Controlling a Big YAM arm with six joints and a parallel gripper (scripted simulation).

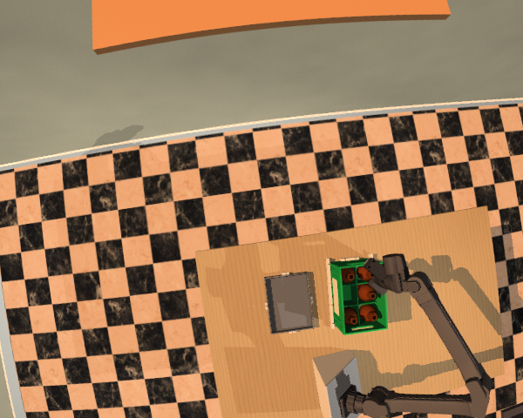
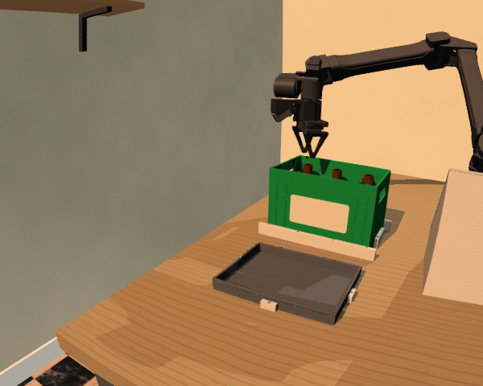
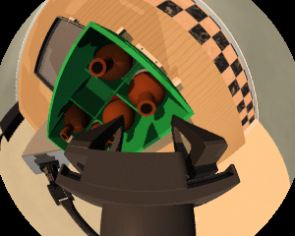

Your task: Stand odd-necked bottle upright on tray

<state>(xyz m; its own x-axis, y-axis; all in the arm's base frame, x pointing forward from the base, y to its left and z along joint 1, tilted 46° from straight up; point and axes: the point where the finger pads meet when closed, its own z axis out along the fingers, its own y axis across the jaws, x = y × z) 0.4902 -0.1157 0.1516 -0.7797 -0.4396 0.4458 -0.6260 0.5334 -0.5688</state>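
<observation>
Now: the green crate 90 mm behind my hand, 60 mm to the left of it and 110 mm below it. Also, from my hand: dark grey tray (80 mm behind, 340 mm to the left, 180 mm below).
</observation>
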